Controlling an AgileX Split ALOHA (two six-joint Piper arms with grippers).
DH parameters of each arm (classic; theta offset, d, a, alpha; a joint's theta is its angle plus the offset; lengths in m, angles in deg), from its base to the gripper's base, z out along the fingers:
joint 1: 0 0.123 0 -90
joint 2: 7.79 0 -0.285 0
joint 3: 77.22 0 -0.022 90
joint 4: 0 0.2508 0 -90
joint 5: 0 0 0.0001 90
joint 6: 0 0.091 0 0
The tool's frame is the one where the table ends.
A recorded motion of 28 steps. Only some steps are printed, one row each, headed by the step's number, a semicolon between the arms.
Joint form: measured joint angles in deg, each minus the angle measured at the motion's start. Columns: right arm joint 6, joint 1, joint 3, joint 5, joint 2, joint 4; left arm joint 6, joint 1, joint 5, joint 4, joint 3, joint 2.
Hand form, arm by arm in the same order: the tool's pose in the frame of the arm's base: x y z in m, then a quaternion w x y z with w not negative. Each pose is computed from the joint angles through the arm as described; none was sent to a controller.
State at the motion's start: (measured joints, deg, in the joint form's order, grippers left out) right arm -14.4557 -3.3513 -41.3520 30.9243 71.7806 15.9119; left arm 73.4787 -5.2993 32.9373 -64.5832 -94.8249 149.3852
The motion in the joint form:
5: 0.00 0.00 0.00 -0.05 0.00 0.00; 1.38 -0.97 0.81 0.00 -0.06 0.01
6: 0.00 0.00 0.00 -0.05 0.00 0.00; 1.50 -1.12 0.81 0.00 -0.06 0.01
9: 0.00 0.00 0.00 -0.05 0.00 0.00; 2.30 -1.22 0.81 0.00 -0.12 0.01
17: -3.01 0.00 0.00 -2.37 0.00 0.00; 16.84 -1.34 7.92 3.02 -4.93 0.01
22: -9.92 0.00 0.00 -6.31 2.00 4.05; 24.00 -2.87 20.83 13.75 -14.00 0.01
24: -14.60 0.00 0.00 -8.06 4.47 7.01; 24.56 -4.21 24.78 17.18 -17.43 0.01
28: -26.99 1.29 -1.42 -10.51 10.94 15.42; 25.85 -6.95 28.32 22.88 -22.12 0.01
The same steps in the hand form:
5: 0.2358 -0.0010 0.2413 0.29936 0.00097 0.95245 0.05675; 0.4670 -0.0973 -0.0146 0.22264 0.22514 0.91812 -0.23834
6: 0.2358 -0.0010 0.2413 0.29936 0.00097 0.95245 0.05675; 0.4667 -0.0985 -0.0146 0.22257 0.22730 0.91758 -0.23840
9: 0.2358 -0.0010 0.2413 0.29936 0.00097 0.95245 0.05675; 0.4668 -0.0994 -0.0144 0.22452 0.23461 0.91564 -0.23697
17: 0.2388 -0.0020 0.2433 0.31922 -0.02127 0.94644 0.04354; 0.4762 -0.1082 0.0044 0.25835 0.39505 0.84883 -0.23807
22: 0.2482 -0.0015 0.2391 0.33952 -0.04649 0.93863 0.03929; 0.4830 -0.1269 0.0365 0.24799 0.56755 0.74633 -0.24368
24: 0.2555 -0.0011 0.2304 0.33712 -0.06146 0.93864 0.03909; 0.4839 -0.1385 0.0487 0.23813 0.61200 0.71400 -0.24280
28: 0.2754 0.0067 0.2112 0.32738 -0.10867 0.93743 0.04727; 0.4839 -0.1594 0.0644 0.22387 0.67849 0.66404 -0.22040

